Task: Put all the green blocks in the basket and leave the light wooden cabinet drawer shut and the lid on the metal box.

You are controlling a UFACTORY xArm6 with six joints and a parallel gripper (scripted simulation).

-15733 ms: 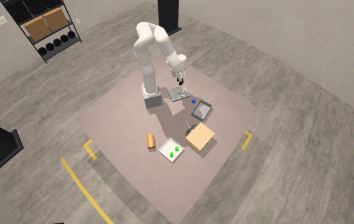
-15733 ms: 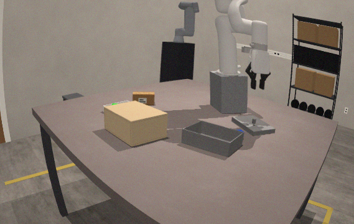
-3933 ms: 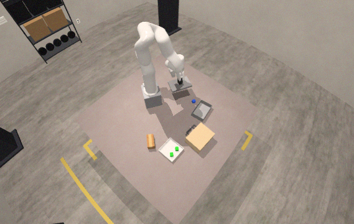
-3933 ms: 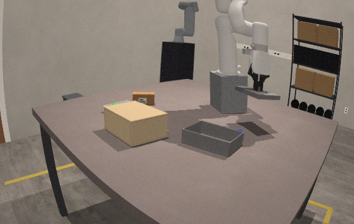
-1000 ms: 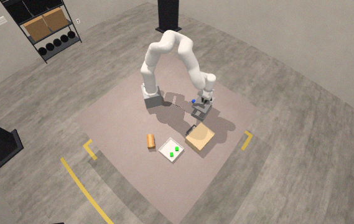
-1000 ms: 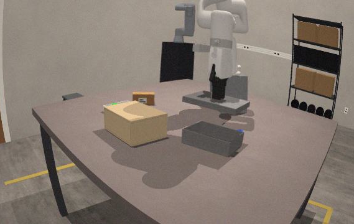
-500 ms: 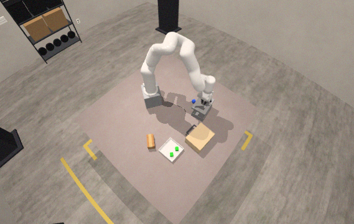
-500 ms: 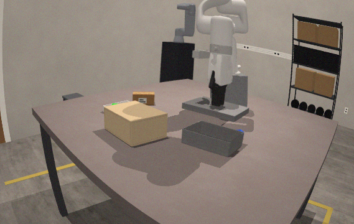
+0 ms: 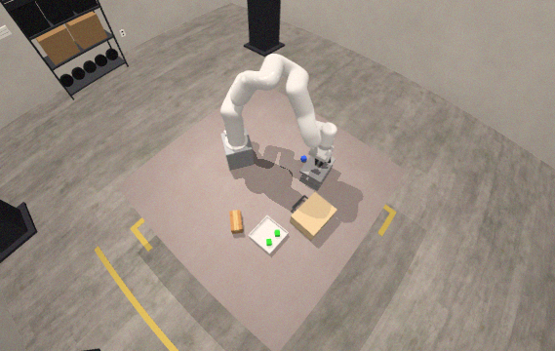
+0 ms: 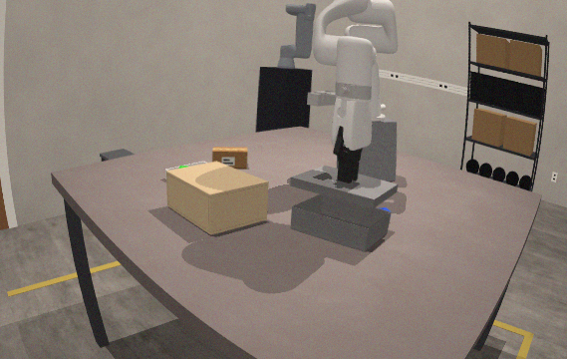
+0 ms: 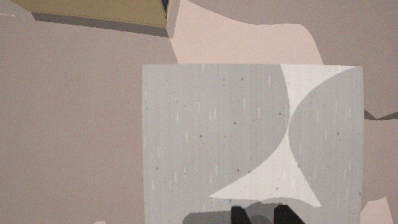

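My gripper is now 110 mm above the metal box. Also, from my hand: light wooden cabinet (240 mm to the right, 150 mm ahead, 90 mm below); then blue block (120 mm below, 120 mm behind, 40 mm to the left); then grey metal lid (30 mm below).
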